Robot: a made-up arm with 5 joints.
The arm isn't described. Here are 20 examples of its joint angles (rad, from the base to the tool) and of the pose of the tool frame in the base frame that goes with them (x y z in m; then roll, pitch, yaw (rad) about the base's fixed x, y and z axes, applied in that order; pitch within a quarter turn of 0, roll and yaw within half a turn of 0).
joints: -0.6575 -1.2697 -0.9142 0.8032 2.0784
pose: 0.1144 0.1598 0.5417 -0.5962 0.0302 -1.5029
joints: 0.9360 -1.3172 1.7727 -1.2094 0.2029
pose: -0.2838 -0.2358 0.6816 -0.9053 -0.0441 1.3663
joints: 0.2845 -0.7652 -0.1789 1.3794 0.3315
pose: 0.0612 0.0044 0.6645 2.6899 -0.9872 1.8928
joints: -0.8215 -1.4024 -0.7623 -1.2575 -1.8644
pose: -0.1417 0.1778 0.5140 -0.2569 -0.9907 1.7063
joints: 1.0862 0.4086 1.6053 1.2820 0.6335
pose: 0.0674 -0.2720 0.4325 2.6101 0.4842 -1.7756
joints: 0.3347 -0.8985 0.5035 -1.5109 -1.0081
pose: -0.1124 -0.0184 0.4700 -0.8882 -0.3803 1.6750
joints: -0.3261 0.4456 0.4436 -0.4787 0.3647
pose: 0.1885 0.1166 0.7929 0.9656 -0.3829 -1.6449
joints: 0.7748 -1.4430 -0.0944 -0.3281 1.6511
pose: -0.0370 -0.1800 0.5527 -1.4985 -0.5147 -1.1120
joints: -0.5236 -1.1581 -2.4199 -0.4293 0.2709
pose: -0.1569 0.0477 0.3266 3.0259 0.7927 -1.7773
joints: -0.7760 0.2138 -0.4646 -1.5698 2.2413
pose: 0.2859 0.1775 0.8992 2.4032 0.6350 2.1265
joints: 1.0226 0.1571 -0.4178 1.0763 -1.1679
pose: 0.1764 -0.0226 0.7129 2.5253 0.0729 0.8228
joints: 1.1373 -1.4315 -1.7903 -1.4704 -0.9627
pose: -0.2044 -0.3945 0.6504 -2.3250 0.5077 -1.7358
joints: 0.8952 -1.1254 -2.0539 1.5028 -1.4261
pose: 0.1236 -0.4348 0.5020 0.8461 0.2283 -2.1753
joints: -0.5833 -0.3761 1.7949 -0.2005 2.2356
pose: -0.1313 0.1281 0.5710 2.0873 -0.0427 -0.3186
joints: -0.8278 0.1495 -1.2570 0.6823 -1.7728
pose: 0.3822 0.0322 0.7160 -1.6990 -0.2374 1.0606
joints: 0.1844 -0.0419 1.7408 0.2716 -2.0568
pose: -0.0386 -0.0607 0.4482 1.6644 -0.2498 1.5196
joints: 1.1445 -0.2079 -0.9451 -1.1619 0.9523
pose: 0.2458 -0.1680 0.4288 -1.4167 0.0055 -1.3474
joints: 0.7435 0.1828 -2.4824 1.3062 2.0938
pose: 0.4986 -0.1943 0.4402 -0.2050 -1.1947 -2.4065
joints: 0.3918 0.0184 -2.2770 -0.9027 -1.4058
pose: 0.2431 -0.0114 0.3445 -0.2201 0.5262 0.7130
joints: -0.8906 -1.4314 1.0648 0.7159 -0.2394
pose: -0.1464 -0.1256 0.6606 0.8728 -0.8968 -1.9155
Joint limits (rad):
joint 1: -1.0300..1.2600
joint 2: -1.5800..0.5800
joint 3: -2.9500..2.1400
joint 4: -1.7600..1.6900
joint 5: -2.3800..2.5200
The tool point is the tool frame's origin. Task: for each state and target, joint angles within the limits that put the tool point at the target. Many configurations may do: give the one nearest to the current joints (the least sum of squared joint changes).
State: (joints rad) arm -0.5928 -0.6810 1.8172 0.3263 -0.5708
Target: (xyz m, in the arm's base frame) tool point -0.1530 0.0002 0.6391
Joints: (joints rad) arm -0.9560 -1.1064 1.3297 0.1017 -0.3342
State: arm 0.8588 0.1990 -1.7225 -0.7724 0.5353
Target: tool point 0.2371 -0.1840 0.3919
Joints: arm 0.8994 -0.2751 -1.3612 -0.8384 0.4047
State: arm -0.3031 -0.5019 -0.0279 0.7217 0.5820
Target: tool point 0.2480 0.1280 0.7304
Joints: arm -0.7939 -0.3039 -0.5687 0.3566 0.6657
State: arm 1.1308 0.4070 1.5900 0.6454 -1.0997
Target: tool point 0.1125 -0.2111 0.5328
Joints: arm 1.2098 0.5800 1.4832 0.4583 -1.0720
